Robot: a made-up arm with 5 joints.
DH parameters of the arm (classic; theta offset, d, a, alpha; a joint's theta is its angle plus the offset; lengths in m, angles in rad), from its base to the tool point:
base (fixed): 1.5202 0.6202 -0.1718 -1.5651
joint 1: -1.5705 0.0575 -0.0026 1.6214
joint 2: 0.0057 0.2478 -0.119 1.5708
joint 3: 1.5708 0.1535 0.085 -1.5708
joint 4: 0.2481 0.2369 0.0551 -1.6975
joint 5: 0 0.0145 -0.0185 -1.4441
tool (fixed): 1.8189 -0.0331 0 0
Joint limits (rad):
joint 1: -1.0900..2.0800
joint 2: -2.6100..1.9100
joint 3: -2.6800..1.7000
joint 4: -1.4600..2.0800
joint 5: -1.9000..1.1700
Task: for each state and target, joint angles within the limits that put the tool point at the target. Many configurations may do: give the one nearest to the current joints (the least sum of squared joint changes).
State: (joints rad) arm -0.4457 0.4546 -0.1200 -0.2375 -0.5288
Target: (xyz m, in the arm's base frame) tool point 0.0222 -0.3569 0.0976
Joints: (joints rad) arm -0.5223 -0.1799 -0.2697 -0.2512 -0.3637
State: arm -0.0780 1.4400 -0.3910 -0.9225 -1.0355
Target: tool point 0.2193 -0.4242 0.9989
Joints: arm 0.4654 1.8202 -0.2146 -0.9427 -1.0796
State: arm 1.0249 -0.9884 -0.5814 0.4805 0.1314
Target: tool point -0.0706 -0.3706 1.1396
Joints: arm 1.4799 -1.0239 -1.2752 0.5423 0.0459
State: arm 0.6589 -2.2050 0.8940 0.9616 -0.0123
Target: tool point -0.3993 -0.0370 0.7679
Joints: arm 1.3325 -2.2853 0.8788 0.8790 0.0606
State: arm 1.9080 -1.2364 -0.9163 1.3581 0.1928
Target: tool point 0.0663 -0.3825 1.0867
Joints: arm 1.3148 -0.2160 -1.5772 1.6022 -0.2275
